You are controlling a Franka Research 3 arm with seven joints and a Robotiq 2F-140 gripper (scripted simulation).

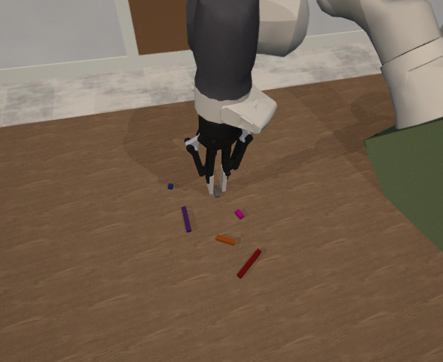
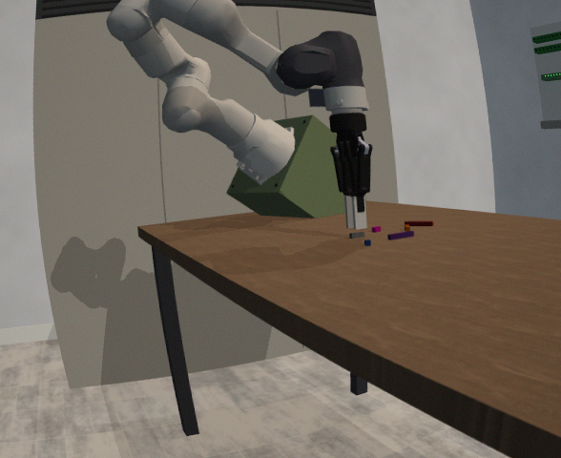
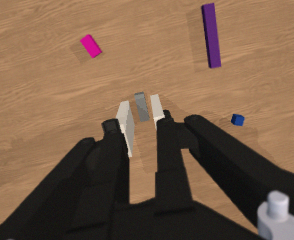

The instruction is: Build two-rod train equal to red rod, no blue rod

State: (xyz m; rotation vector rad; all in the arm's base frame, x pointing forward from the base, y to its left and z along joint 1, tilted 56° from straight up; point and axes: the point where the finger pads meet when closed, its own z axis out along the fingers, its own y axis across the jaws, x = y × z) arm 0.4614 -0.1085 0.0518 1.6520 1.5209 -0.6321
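The grey rod is 50 mm below my hand. Also, from my hand: blue rod (90 mm ahead, 50 mm to the right, 50 mm below); then purple rod (90 mm ahead, 40 mm to the left, 50 mm below); then magenta rod (20 mm behind, 80 mm to the left, 50 mm below).
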